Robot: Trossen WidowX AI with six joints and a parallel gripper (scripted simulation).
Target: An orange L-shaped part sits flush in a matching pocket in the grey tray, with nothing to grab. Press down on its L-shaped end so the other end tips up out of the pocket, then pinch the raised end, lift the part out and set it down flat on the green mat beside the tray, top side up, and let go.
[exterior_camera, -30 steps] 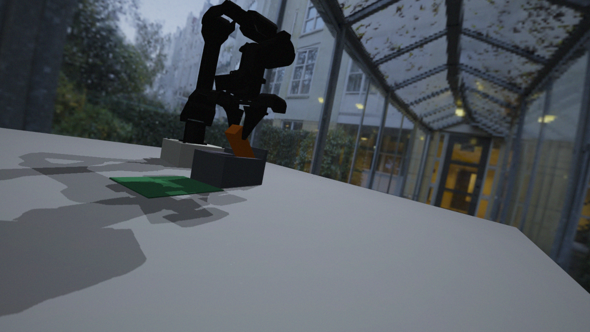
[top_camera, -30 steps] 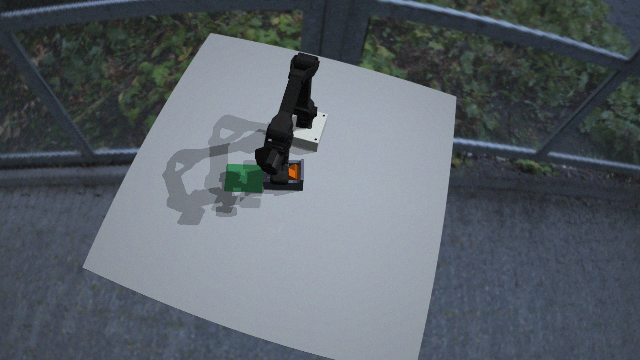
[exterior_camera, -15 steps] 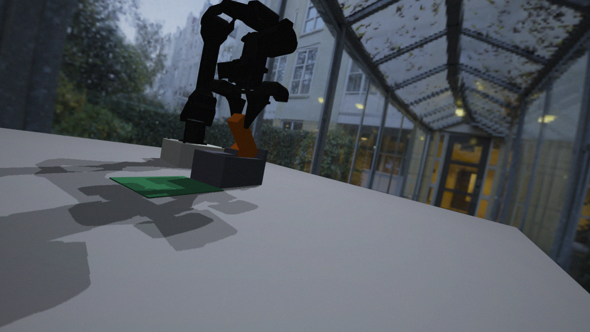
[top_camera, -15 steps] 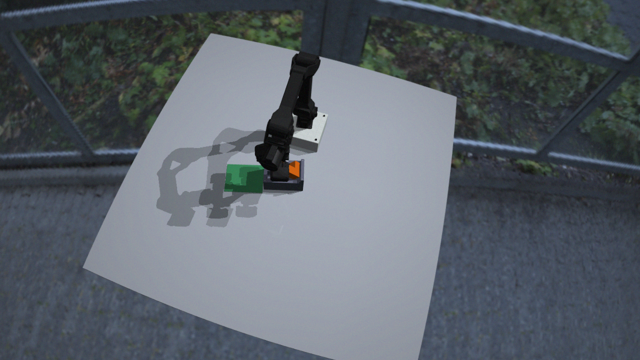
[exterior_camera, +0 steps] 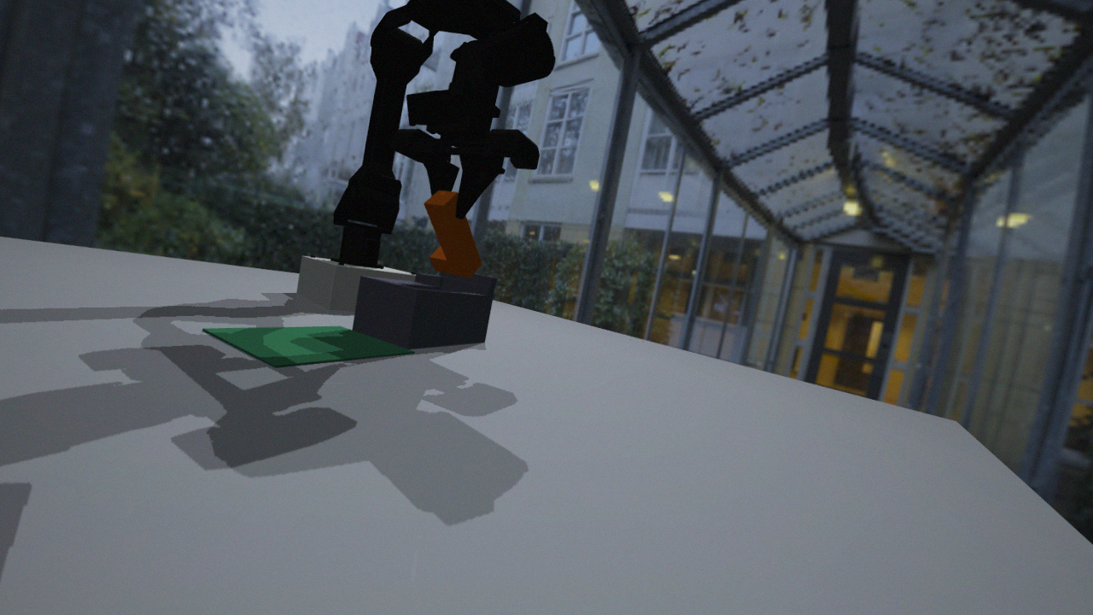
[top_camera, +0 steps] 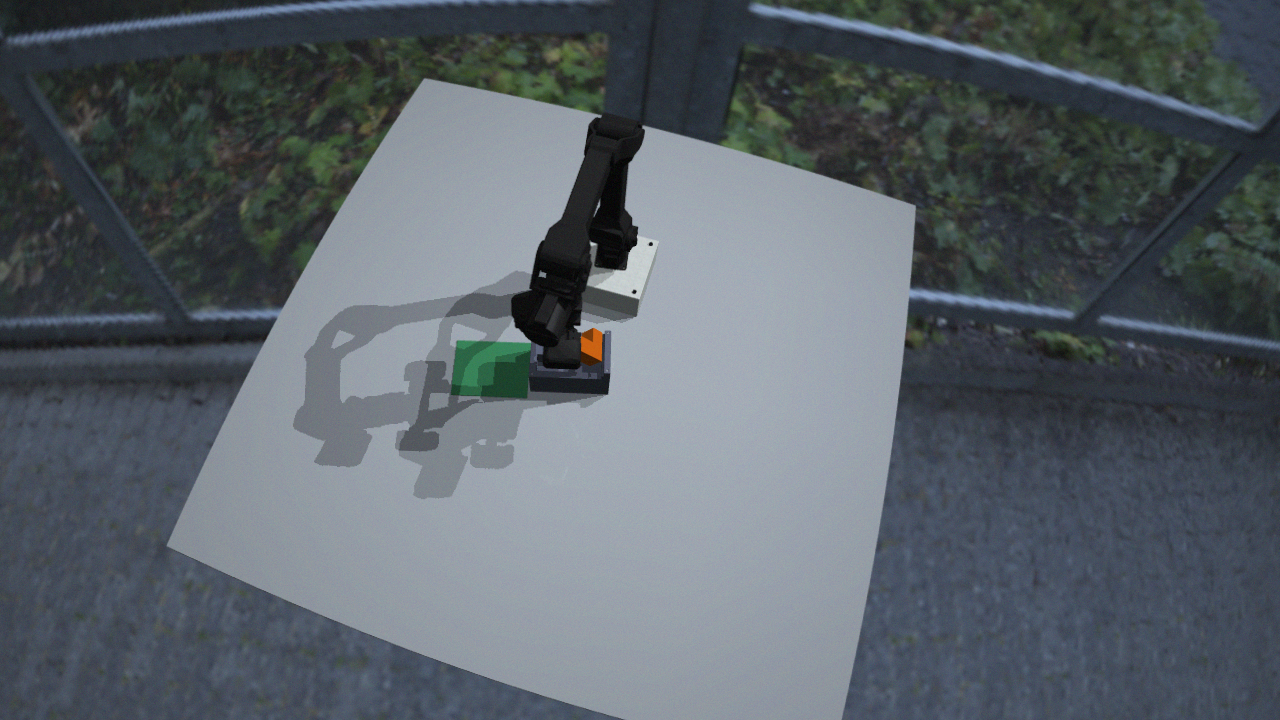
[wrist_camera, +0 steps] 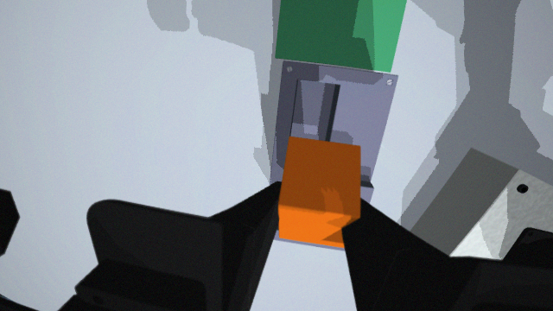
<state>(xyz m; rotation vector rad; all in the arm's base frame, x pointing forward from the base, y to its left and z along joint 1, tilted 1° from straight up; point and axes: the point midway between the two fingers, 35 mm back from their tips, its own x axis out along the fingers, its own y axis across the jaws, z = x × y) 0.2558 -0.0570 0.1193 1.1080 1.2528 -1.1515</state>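
My gripper tip is 170 mm above the green mat and 150 mm to the left of it. The rest, counted from my gripper tip: orange L-shaped part 30 mm to the left, 30 mm below, 20 mm behind.
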